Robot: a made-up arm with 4 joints.
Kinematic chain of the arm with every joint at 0, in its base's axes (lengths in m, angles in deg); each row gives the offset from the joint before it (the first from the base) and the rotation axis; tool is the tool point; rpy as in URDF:
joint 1: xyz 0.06 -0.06 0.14 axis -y
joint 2: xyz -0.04 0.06 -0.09 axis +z
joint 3: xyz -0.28 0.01 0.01 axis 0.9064 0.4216 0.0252
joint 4: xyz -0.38 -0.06 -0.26 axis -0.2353 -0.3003 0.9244
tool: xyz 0 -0.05 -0.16 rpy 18.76 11.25 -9.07
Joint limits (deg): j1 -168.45..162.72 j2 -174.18..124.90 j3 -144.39..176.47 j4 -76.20..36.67
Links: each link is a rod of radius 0.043 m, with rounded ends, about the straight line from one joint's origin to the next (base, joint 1, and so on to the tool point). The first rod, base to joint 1, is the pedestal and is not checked.
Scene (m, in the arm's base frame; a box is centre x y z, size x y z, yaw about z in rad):
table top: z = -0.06
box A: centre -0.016 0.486 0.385 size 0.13 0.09 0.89 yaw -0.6
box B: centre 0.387 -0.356 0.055 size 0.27 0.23 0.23 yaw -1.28
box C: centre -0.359 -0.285 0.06 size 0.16 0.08 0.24 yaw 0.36
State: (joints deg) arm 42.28 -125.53 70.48 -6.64
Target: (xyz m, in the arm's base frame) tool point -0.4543 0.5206 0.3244
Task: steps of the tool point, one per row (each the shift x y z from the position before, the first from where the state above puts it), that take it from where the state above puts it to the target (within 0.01 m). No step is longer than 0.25 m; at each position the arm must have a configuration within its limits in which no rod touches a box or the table.
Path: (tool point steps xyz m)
1: -0.0521 -0.1181 0.1926
2: -0.1105 -0.1207 0.1478
3: -0.1478 -0.1105 0.0925
4: -0.1618 -0.0911 0.0370
5: -0.1541 -0.0672 -0.0098
6: -0.1806 0.0811 -0.0577
7: -0.1378 0.0883 -0.1013
8: -0.0843 0.0906 -0.1236
9: -0.0598 0.0604 -0.1013
10: -0.0153 0.0731 -0.0948
11: 0.0300 0.0879 -0.0869

